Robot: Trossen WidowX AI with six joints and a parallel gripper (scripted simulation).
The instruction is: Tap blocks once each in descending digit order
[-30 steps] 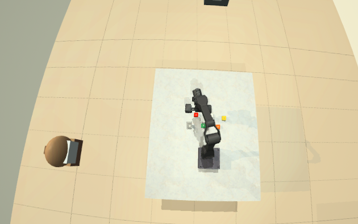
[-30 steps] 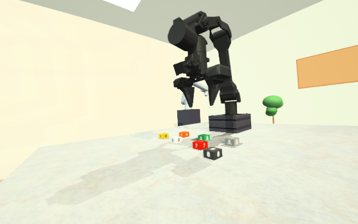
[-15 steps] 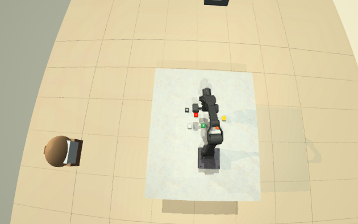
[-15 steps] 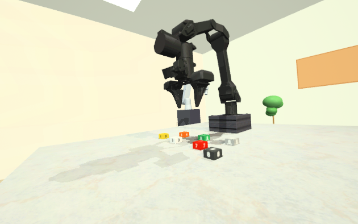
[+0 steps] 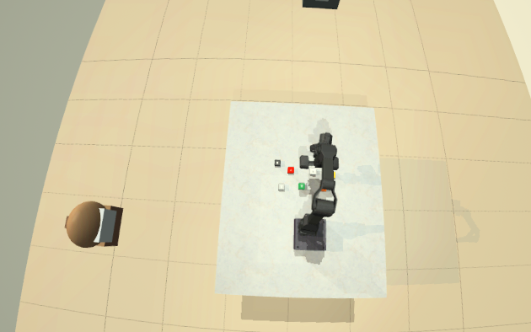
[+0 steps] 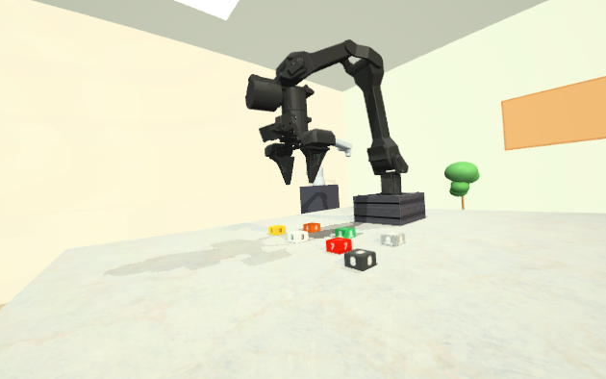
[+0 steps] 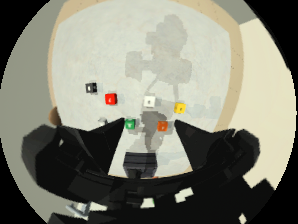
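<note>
Now: gripper tip 120 mm above the green block, 70 mm to the right of it and 70 mm past it. From my gripper tip the other things lie so: white block 120 mm below, 10 mm to the right, 10 mm ahead; yellow block 120 mm below, 110 mm to the right, 20 mm behind; orange block 120 mm below, 90 mm behind, 50 mm to the right.
</note>
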